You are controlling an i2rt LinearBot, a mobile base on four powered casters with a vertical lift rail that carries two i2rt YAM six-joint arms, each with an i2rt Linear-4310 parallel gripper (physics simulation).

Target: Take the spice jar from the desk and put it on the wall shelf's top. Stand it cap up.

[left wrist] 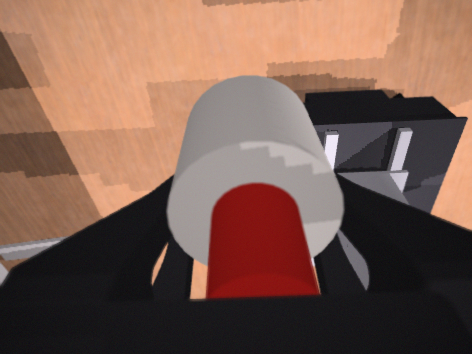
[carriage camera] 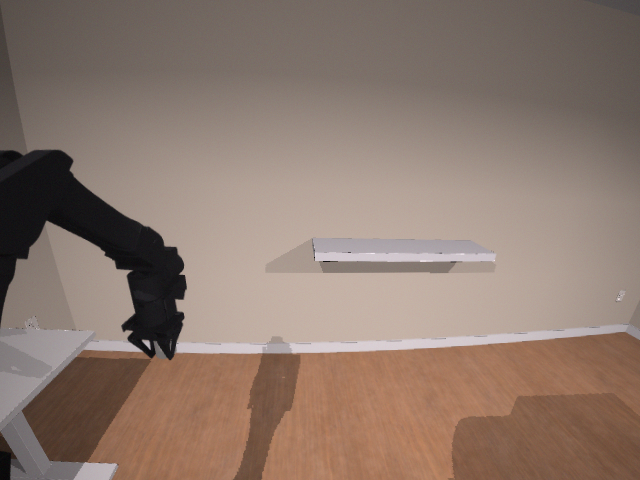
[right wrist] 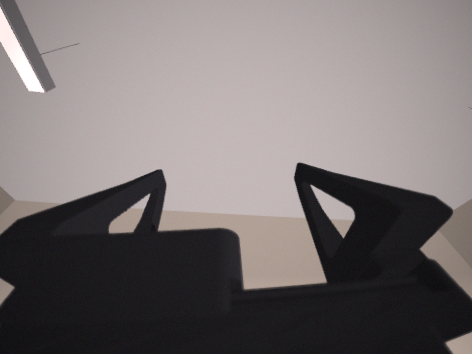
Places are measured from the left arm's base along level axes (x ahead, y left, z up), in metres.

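Pixels of known places: left gripper, fingertip midpoint: [left wrist: 249, 175] [carriage camera: 162, 357]; right gripper, fingertip midpoint: [right wrist: 230, 173].
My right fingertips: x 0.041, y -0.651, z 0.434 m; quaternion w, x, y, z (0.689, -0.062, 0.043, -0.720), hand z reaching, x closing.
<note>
Behind a point stands the place of what it marks.
The spice jar [carriage camera: 161, 350] @[x 0.357, y 0.001, z 0.010 m] [left wrist: 250, 117] @[x 0.400, y 0.005, z 0.018 m] has a pale grey body and a red cap that faces the left wrist camera. My left gripper [carriage camera: 162, 356] @[x 0.360, y 0.005, z -0.012 m] [left wrist: 249, 175] @[x 0.360, y 0.005, z -0.012 m] is shut on the jar's body and holds it in the air, the cap end toward the palm. In the carriage camera the left gripper hangs at the lower left, to the left of the wall shelf and lower than it. The wall shelf [carriage camera: 398, 246] @[x 1.441, y -0.788, z -0.099 m] is a light grey board on the far wall, and no object shows on its top. My right gripper [right wrist: 230, 173] @[x 0.041, y -0.651, z 0.434 m] is open and empty, its fingers against the ceiling.
The desk's [carriage camera: 41, 356] @[x 0.563, y 0.646, z -0.280 m] light grey top and leg show at the lower left of the carriage camera, left of the left gripper. The robot's dark base [left wrist: 425, 165] @[x -0.136, y -0.514, z -0.700 m] shows at the right of the left wrist view. A ceiling lamp [right wrist: 25, 60] @[x 0.098, y 0.069, z 1.078 m] shows in the right wrist view.
</note>
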